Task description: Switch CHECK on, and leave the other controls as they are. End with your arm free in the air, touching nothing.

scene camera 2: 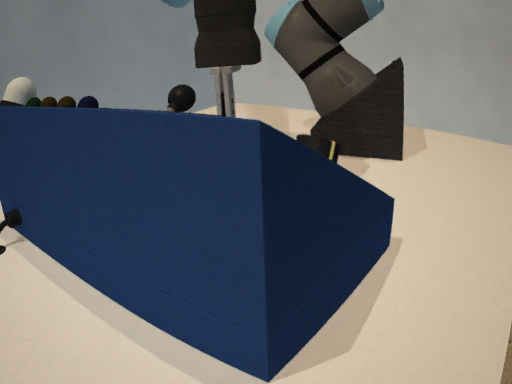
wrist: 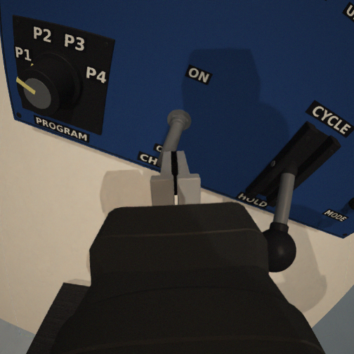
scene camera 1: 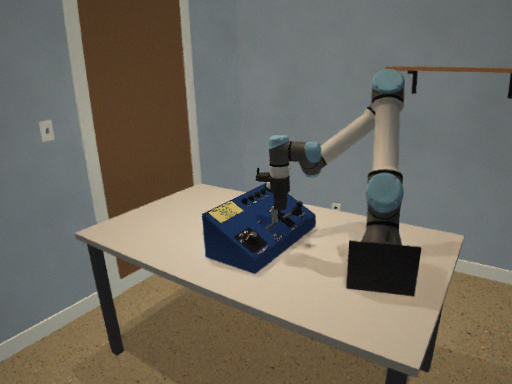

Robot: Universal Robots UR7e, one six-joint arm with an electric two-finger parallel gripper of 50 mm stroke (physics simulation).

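Places are measured from the arm's base along level axes (x left, y back, z up), in metres.
Pixels of known places: gripper, fingertip midpoint: (scene camera 1: 275, 221); arm's base, link origin: (scene camera 2: 349, 96) (scene camera 1: 380, 251).
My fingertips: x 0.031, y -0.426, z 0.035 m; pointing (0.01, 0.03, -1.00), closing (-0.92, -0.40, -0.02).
Note:
For each thing: its top centre in the pictures, then the offset to it from my fingertips. "spot": a spot on its surface instead.
- PROGRAM knob, top centre: (scene camera 2: 315, 132) (scene camera 1: 252, 231) dz +0.005, dx +0.128, dy -0.021 m
- white dome, surface spot: (scene camera 2: 21, 91) spot: dz +0.071, dx -0.218, dy -0.173 m
The blue control box (scene camera 1: 227, 245) (scene camera 2: 125, 200) (wrist: 150, 40) stands on the table. The grey CHECK toggle (wrist: 172, 136) shows in the wrist view, its lever leaning from its round base toward the OFF side, away from the ON label (wrist: 198, 75). The lower label (wrist: 148, 159) is partly hidden by the gripper. My gripper (scene camera 1: 274, 222) (scene camera 2: 226, 113) (wrist: 173, 164) is shut with nothing between the fingers. Its tips are low over the panel, right by the toggle's free end and overlapping it in the wrist view; whether they touch cannot be told. The box edge hides the tips in scene camera 2.
The PROGRAM knob (scene camera 1: 251, 239) (wrist: 38, 92) is left of the gripper in the wrist view. The CYCLE lever (wrist: 284, 200), with a black ball end, is to the right, near HOLD. Several small round parts and a white dome (scene camera 2: 21, 91) are along the box's top.

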